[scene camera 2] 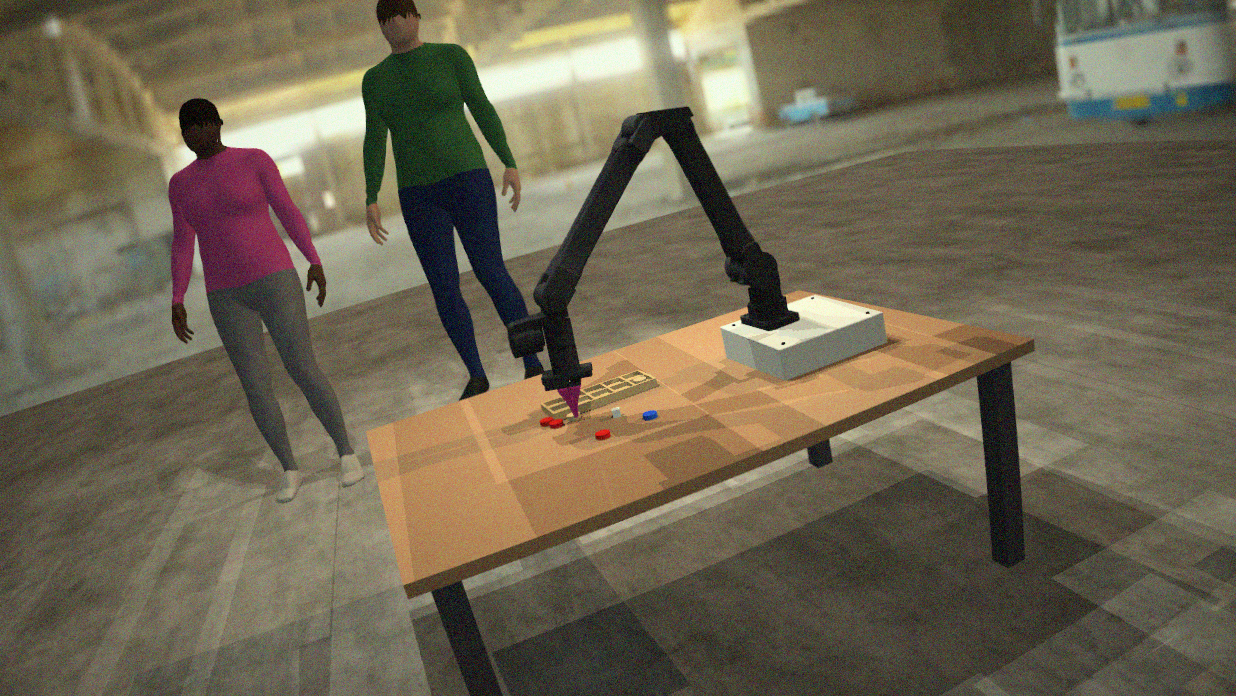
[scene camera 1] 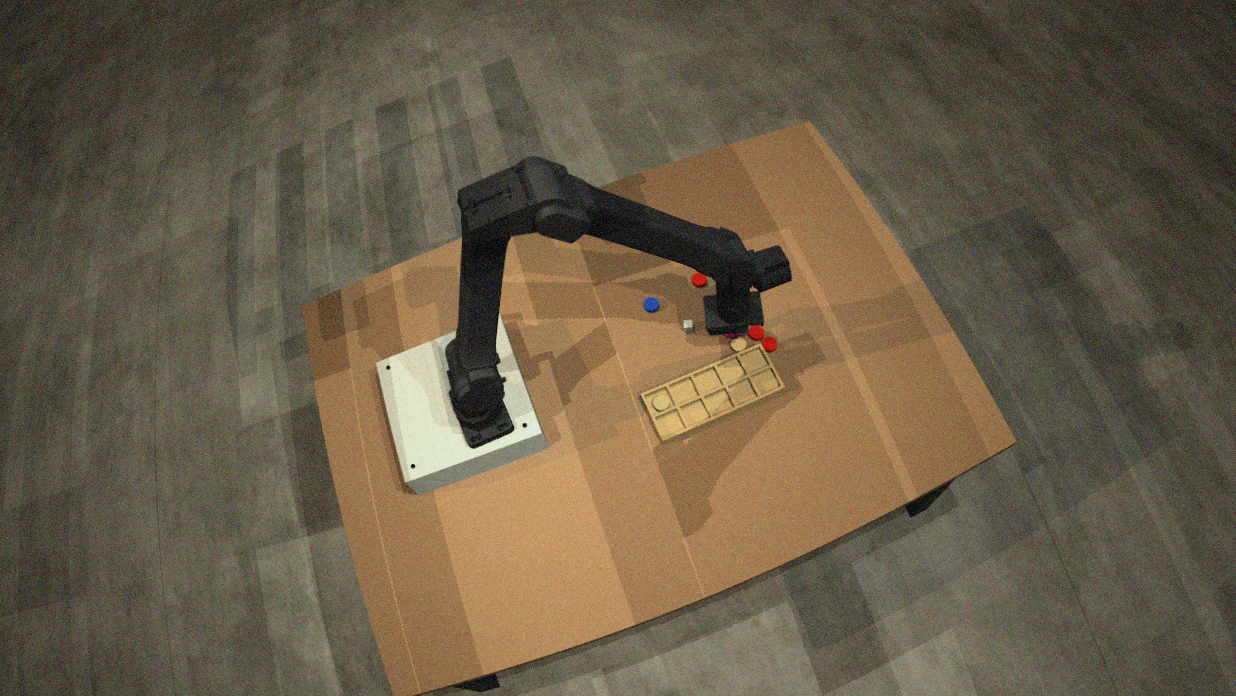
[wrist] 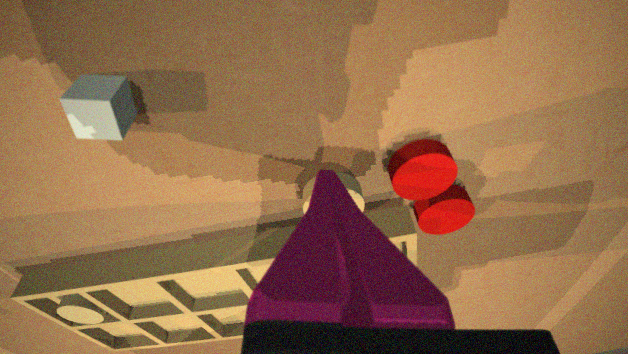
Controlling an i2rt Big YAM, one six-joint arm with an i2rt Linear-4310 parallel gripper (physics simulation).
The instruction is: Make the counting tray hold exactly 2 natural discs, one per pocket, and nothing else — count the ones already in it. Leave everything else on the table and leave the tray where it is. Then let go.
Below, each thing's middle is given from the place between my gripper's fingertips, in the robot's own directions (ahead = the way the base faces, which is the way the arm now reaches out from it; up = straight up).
Scene:
The white cube (wrist: pixel 98 106) is 7 cm behind my hand and 6 cm to the left of it. The rest, counted from my hand: wooden counting tray (scene camera 1: pixel 719 390) (9 cm behind, 8 cm to the right).

